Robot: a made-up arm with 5 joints.
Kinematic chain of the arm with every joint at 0, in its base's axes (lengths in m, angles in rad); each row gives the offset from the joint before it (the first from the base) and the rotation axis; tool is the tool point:
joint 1: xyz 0 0 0.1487 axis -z
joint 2: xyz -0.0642 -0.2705 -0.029 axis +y
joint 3: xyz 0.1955 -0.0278 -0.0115 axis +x
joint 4: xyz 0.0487 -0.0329 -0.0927 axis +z
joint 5: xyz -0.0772 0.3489 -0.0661 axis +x
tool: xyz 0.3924 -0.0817 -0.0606
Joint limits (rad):
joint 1: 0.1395..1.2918
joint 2: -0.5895..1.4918
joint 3: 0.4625..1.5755
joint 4: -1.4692..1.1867
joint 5: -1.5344..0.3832
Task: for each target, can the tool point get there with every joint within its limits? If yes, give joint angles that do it. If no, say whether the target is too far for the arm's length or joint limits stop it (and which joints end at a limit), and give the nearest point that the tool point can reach.
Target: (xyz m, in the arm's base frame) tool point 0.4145 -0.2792 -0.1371
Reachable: yes | joints 0.3724 0.4289 0.5854 -0.2127 -1.2761
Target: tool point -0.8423 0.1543 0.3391
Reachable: no: joint limits stop it (at a limit: joint 2, joint 3, joint 4, joint 5) | nearest point -0.2804 0.0514 0.4692 | short by 0.586 m
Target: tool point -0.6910 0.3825 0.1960
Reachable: no: joint limits stop it (at a limit: joint 1, joint 2, joint 3, joint 4, joint 5) | nearest point -0.2618 0.1127 0.4692 | short by 0.576 m
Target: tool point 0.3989 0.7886 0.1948
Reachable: no: joint limits stop it (at a limit: joint 1, joint 5) | nearest point 0.2436 0.1356 0.1813 | short by 0.671 m
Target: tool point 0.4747 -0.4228 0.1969
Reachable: yes | joints 0.3766 -0.2321 1.3810 -0.7537 -1.3723
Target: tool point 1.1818 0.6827 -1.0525
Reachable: no: too far | nearest point 0.3987 -0.1087 -0.3680 | short by 1.307 m
